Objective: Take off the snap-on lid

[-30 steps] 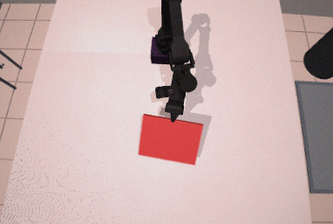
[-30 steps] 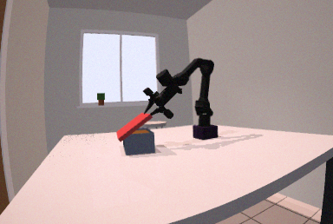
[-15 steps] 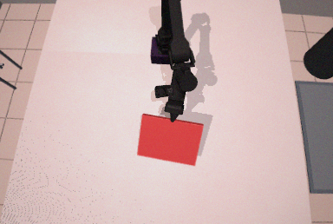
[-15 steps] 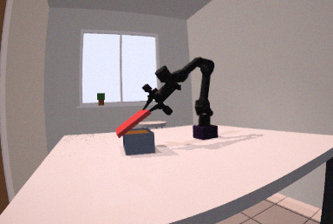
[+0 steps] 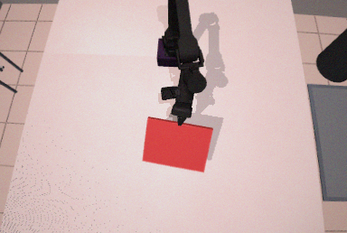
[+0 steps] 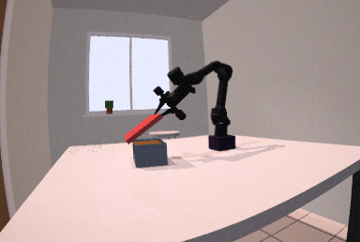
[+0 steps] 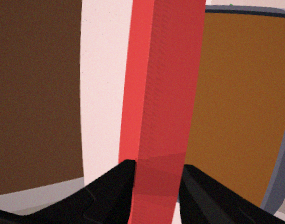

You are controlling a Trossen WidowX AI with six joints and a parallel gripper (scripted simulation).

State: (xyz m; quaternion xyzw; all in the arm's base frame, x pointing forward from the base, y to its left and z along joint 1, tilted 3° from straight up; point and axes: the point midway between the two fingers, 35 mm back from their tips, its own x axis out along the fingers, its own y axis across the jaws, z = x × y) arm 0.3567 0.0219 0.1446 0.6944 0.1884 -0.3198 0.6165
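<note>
Right now my gripper tip is 70 mm short of the red lid, 40 mm above it and 10 mm to the left of it. Round my gripper tip: storage box 150 mm below, 40 mm ahead, 10 mm to the right.
</note>
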